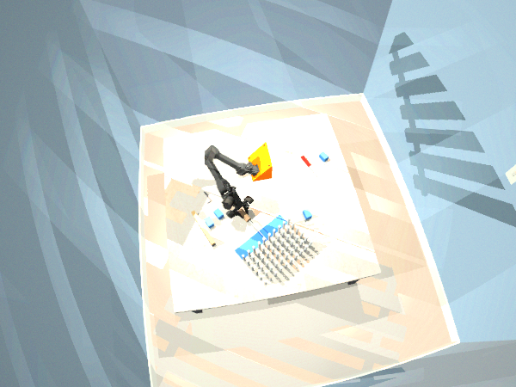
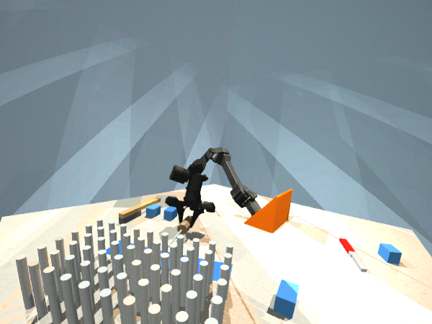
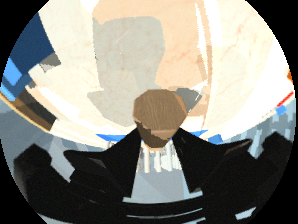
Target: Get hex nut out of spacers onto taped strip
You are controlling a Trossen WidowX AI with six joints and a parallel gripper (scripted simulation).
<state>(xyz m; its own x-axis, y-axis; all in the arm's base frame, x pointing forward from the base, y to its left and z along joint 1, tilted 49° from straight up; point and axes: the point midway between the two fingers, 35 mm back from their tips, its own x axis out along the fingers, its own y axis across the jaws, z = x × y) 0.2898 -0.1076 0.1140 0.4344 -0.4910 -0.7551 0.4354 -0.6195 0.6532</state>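
The blue taped strip is 15 cm ahead of my gripper tip, 7 cm to the left of it and 3 cm below it. Also, from my gripper tip: wooden-handled tool: 9 cm ahead, 4 cm to the left; then red-handled tool: 25 cm behind, 53 cm to the left, 3 cm below; then dark L-shaped key: 20 cm behind, 21 cm to the right, 3 cm below.
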